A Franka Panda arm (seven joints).
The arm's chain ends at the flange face. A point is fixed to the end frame.
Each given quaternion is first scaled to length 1.
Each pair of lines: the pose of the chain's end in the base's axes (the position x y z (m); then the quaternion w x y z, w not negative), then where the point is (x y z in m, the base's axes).
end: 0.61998 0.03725 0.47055 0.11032 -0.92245 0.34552 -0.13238
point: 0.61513 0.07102 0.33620
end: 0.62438 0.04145 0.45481 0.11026 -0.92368 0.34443 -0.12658
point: 0.61794 0.07564 0.32064
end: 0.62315 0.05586 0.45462 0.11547 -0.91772 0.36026 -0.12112
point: 0.61667 0.09275 0.32117
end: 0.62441 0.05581 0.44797 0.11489 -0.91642 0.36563 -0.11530
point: 0.61668 0.09340 0.31478
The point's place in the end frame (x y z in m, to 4 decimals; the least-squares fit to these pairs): -0.0486 0.0177 0.1286
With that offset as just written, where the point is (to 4 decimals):
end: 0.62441 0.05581 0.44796 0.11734 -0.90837 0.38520 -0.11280
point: 0.6175 0.0954 0.3153
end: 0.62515 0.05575 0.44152 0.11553 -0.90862 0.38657 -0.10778
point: 0.6169 0.0954 0.3090
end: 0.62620 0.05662 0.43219 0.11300 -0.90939 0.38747 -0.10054
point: 0.6159 0.0965 0.2998
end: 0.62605 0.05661 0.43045 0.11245 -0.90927 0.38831 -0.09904
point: 0.6153 0.0965 0.2981
